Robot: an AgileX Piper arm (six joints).
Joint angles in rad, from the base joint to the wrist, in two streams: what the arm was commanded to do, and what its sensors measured. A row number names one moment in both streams.
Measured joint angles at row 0: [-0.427 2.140 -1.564 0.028 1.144 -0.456]
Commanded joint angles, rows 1 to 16: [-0.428 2.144 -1.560 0.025 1.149 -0.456]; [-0.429 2.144 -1.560 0.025 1.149 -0.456]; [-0.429 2.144 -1.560 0.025 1.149 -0.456]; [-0.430 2.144 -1.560 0.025 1.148 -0.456]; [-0.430 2.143 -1.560 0.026 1.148 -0.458]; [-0.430 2.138 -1.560 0.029 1.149 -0.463]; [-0.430 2.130 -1.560 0.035 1.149 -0.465]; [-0.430 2.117 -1.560 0.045 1.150 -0.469]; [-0.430 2.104 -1.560 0.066 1.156 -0.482]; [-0.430 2.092 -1.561 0.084 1.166 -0.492]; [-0.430 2.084 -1.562 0.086 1.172 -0.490]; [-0.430 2.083 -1.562 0.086 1.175 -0.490]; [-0.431 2.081 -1.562 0.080 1.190 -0.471]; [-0.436 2.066 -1.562 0.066 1.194 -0.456]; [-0.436 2.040 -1.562 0.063 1.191 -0.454]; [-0.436 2.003 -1.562 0.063 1.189 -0.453]
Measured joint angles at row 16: [-0.428 2.058 -1.564 0.068 1.178 -0.459]
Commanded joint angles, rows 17 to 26: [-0.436 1.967 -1.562 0.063 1.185 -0.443]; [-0.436 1.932 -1.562 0.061 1.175 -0.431]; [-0.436 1.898 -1.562 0.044 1.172 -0.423]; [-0.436 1.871 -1.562 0.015 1.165 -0.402]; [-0.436 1.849 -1.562 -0.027 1.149 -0.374]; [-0.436 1.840 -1.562 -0.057 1.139 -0.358]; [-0.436 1.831 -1.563 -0.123 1.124 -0.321]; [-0.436 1.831 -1.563 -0.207 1.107 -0.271]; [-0.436 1.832 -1.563 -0.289 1.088 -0.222]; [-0.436 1.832 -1.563 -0.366 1.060 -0.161]
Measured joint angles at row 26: [-0.430 1.835 -1.564 -0.253 1.100 -0.241]
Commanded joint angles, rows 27 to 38: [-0.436 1.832 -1.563 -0.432 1.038 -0.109]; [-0.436 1.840 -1.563 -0.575 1.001 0.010]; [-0.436 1.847 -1.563 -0.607 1.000 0.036]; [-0.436 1.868 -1.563 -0.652 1.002 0.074]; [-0.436 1.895 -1.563 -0.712 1.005 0.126]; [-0.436 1.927 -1.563 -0.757 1.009 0.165]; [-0.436 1.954 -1.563 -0.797 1.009 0.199]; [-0.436 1.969 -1.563 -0.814 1.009 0.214]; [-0.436 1.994 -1.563 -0.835 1.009 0.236]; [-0.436 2.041 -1.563 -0.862 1.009 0.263]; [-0.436 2.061 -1.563 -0.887 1.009 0.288]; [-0.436 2.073 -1.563 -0.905 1.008 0.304]
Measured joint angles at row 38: [-0.430 2.048 -1.564 -0.851 1.011 0.264]
